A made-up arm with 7 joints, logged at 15 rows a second.
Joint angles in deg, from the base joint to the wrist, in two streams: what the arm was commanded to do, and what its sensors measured. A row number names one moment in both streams.
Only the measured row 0 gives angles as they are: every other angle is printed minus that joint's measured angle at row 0.
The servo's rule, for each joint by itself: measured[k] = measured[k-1] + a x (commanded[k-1-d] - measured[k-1]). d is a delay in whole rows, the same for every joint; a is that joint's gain. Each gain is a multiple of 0.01, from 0.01 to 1. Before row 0 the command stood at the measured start. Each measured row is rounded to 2 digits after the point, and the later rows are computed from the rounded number. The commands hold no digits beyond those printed.
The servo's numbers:
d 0
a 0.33 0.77 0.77 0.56 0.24 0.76 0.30
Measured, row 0:
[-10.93, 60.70, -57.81, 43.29, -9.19, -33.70, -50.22]
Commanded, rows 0 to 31:
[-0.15, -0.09, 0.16, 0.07, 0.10, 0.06, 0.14]
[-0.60, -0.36, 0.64, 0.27, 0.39, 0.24, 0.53]
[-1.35, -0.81, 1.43, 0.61, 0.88, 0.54, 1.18]
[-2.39, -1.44, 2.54, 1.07, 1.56, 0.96, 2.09]
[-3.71, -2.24, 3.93, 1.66, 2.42, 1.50, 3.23]
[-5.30, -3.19, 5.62, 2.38, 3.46, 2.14, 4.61]
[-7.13, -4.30, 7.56, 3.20, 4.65, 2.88, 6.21]
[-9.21, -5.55, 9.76, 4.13, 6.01, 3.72, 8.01]
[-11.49, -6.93, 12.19, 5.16, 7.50, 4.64, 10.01]
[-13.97, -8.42, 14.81, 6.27, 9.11, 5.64, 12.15]
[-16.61, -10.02, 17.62, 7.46, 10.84, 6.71, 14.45]
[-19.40, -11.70, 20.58, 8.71, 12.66, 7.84, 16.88]
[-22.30, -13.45, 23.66, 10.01, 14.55, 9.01, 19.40]
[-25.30, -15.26, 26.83, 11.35, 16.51, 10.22, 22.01]
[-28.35, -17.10, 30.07, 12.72, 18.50, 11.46, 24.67]
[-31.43, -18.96, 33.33, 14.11, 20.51, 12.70, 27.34]
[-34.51, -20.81, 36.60, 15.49, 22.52, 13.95, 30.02]
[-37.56, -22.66, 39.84, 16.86, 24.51, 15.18, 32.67]
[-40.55, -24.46, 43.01, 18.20, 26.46, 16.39, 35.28]
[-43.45, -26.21, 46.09, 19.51, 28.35, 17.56, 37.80]
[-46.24, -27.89, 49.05, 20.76, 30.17, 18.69, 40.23]
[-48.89, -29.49, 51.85, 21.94, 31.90, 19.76, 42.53]
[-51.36, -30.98, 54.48, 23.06, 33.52, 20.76, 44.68]
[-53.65, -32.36, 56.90, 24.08, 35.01, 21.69, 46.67]
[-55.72, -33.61, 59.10, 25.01, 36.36, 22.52, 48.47]
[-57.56, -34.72, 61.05, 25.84, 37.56, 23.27, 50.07]
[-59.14, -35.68, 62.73, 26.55, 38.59, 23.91, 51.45]
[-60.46, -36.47, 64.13, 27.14, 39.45, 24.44, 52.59]
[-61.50, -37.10, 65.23, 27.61, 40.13, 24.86, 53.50]
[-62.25, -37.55, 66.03, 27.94, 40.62, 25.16, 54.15]
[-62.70, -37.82, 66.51, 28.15, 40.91, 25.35, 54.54]
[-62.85, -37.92, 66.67, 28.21, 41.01, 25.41, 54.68]
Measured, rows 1 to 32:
[-0.05, -0.07, 0.12, 0.04, 0.02, 0.05, 0.04]
[-0.23, -0.29, 0.52, 0.17, 0.11, 0.19, 0.19]
[-0.60, -0.69, 1.22, 0.42, 0.29, 0.46, 0.49]
[-1.19, -1.27, 2.24, 0.78, 0.59, 0.84, 0.97]
[-2.02, -2.02, 3.54, 1.27, 1.03, 1.34, 1.65]
[-3.10, -2.92, 5.14, 1.89, 1.61, 1.95, 2.54]
[-4.43, -3.98, 7.00, 2.62, 2.34, 2.66, 3.64]
[-6.01, -5.19, 9.13, 3.47, 3.22, 3.47, 4.95]
[-7.82, -6.53, 11.49, 4.42, 4.25, 4.36, 6.47]
[-9.85, -7.99, 14.05, 5.46, 5.42, 5.33, 8.17]
[-12.08, -9.55, 16.80, 6.58, 6.72, 6.38, 10.05]
[-14.50, -11.21, 19.71, 7.77, 8.15, 7.49, 12.10]
[-17.07, -12.93, 22.75, 9.02, 9.69, 8.65, 14.29]
[-19.79, -14.72, 25.89, 10.32, 11.33, 9.84, 16.61]
[-22.61, -16.55, 29.11, 11.66, 13.05, 11.07, 19.03]
[-25.52, -18.41, 32.36, 13.03, 14.84, 12.31, 21.52]
[-28.49, -20.26, 35.62, 14.41, 16.68, 13.56, 24.07]
[-31.48, -22.11, 38.87, 15.78, 18.56, 14.79, 26.65]
[-34.47, -23.92, 42.06, 17.14, 20.46, 16.01, 29.24]
[-37.43, -25.68, 45.16, 18.47, 22.35, 17.19, 31.81]
[-40.34, -27.38, 48.16, 19.75, 24.23, 18.33, 34.34]
[-43.16, -29.00, 51.00, 20.98, 26.07, 19.42, 36.80]
[-45.87, -30.52, 53.68, 22.14, 27.86, 20.44, 39.16]
[-48.44, -31.94, 56.16, 23.23, 29.58, 21.39, 41.41]
[-50.84, -33.23, 58.42, 24.23, 31.21, 22.25, 43.53]
[-53.06, -34.38, 60.45, 25.13, 32.73, 23.03, 45.49]
[-55.07, -35.38, 62.21, 25.93, 34.14, 23.70, 47.28]
[-56.85, -36.22, 63.69, 26.61, 35.41, 24.26, 48.87]
[-58.38, -36.90, 64.88, 27.17, 36.54, 24.72, 50.26]
[-59.66, -37.40, 65.77, 27.60, 37.52, 25.05, 51.43]
[-60.66, -37.72, 66.34, 27.91, 38.33, 25.28, 52.36]
[-61.38, -37.87, 66.59, 28.08, 38.97, 25.38, 53.06]

